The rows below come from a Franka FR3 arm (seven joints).
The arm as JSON. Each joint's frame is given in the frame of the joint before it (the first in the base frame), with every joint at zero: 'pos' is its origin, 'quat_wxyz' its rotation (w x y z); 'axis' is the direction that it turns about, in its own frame. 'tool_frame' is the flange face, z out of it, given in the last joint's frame.
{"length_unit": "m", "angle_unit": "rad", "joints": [
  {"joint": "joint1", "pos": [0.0, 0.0, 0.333], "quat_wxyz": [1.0, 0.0, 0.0, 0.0], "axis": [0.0, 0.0, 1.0]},
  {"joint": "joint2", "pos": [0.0, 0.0, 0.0], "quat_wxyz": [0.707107, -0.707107, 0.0, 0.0], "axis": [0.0, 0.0, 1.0]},
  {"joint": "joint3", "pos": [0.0, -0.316, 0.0], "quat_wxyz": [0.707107, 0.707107, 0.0, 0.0], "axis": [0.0, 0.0, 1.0]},
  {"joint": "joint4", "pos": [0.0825, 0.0, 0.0], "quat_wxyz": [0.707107, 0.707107, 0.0, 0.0], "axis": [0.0, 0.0, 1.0]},
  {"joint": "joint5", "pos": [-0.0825, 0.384, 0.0], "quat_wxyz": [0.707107, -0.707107, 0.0, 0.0], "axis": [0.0, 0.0, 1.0]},
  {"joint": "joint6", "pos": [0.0, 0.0, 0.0], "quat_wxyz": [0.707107, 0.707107, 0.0, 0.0], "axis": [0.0, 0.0, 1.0]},
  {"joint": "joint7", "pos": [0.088, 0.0, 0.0], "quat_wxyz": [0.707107, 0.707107, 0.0, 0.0], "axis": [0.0, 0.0, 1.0]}
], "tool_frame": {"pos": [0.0, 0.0, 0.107], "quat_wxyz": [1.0, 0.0, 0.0, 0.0]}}
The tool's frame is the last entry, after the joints.
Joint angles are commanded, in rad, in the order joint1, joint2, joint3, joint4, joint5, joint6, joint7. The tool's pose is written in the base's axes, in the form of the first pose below.
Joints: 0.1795 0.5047 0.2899 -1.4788 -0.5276 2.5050 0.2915
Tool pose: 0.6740 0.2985 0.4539 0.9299 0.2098 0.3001 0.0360
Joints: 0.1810 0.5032 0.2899 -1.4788 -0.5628 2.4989 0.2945
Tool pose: 0.6732 0.2993 0.4542 0.9263 0.2188 0.3028 0.0498
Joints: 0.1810 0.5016 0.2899 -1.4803 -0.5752 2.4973 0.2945
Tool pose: 0.6727 0.2992 0.4543 0.9248 0.2224 0.3037 0.0549
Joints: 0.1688 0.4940 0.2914 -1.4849 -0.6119 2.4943 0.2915
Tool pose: 0.6742 0.2916 0.4571 0.9206 0.2292 0.3080 0.0715
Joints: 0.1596 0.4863 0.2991 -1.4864 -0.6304 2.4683 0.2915
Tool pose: 0.6736 0.2875 0.4594 0.9211 0.2304 0.3025 0.0837
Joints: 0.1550 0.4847 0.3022 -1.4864 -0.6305 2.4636 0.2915
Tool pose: 0.6739 0.2857 0.4603 0.9218 0.2289 0.3014 0.0845
